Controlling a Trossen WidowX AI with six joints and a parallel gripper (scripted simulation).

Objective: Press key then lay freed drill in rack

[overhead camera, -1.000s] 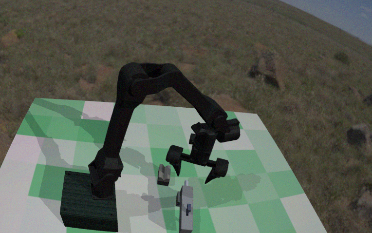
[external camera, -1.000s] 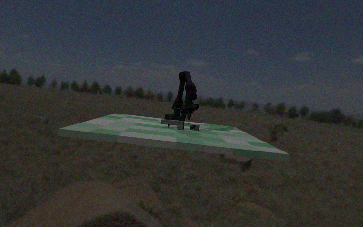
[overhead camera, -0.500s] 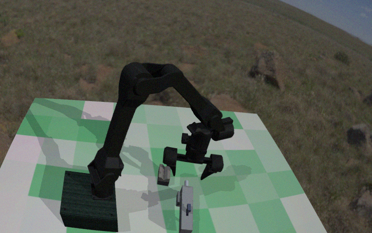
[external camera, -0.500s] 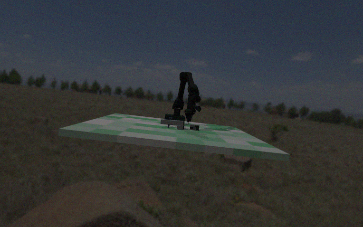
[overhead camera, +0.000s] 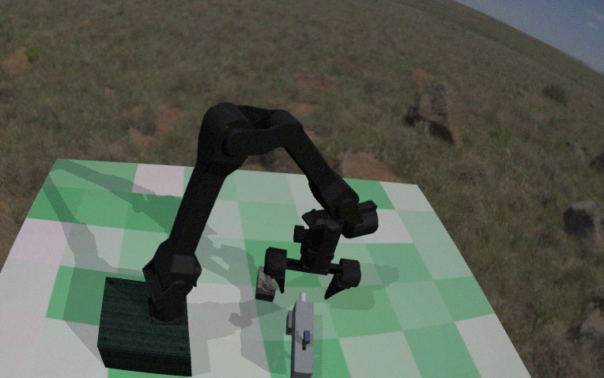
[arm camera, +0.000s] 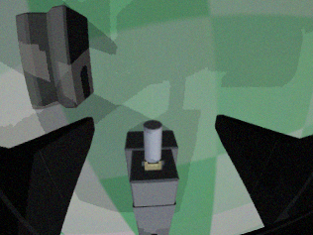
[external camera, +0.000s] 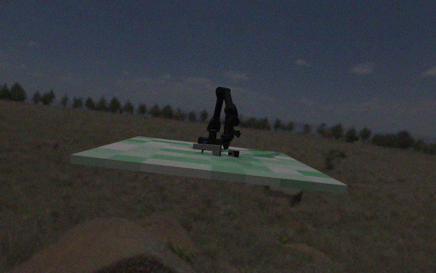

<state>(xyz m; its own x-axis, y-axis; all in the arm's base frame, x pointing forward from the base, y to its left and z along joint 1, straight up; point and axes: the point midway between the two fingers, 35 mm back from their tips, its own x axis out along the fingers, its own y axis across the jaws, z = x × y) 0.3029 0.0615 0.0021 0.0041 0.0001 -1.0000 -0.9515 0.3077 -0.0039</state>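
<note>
Right now my gripper tip is 6 cm to the left of the drill and 2 cm past it. From my gripper tip the other things lie so: blue key (14 cm to the right, 5 cm behind); then rack (7 cm to the left, 6 cm behind, 3 cm below); then grey housing block (12 cm to the right, 4 cm behind, 1 cm below).
</note>
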